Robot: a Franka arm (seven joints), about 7 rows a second.
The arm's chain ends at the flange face. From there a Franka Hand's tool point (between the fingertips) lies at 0.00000 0.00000 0.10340 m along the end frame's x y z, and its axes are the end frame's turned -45 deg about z.
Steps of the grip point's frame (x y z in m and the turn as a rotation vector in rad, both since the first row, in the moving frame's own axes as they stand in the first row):
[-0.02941, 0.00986, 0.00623, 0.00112, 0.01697, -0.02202]
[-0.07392, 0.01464, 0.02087, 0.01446, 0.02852, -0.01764]
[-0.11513, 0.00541, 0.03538, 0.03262, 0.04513, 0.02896]
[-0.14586, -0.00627, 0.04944, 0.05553, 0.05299, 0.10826]
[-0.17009, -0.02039, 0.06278, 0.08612, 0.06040, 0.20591]
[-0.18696, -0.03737, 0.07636, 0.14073, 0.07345, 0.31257]
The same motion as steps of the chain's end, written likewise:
[-0.01497, 0.02910, 0.00624, 0.01279, 0.01121, -0.02202]
[-0.04292, 0.06577, 0.02092, 0.03039, 0.00994, -0.01764]
[-0.07858, 0.09090, 0.03554, 0.05498, 0.00885, 0.02896]
[-0.10782, 0.10663, 0.04974, 0.07674, -0.00180, 0.10826]
[-0.13392, 0.11666, 0.06335, 0.10361, -0.01819, 0.20591]
[-0.15623, 0.12188, 0.07765, 0.15145, -0.04757, 0.31257]

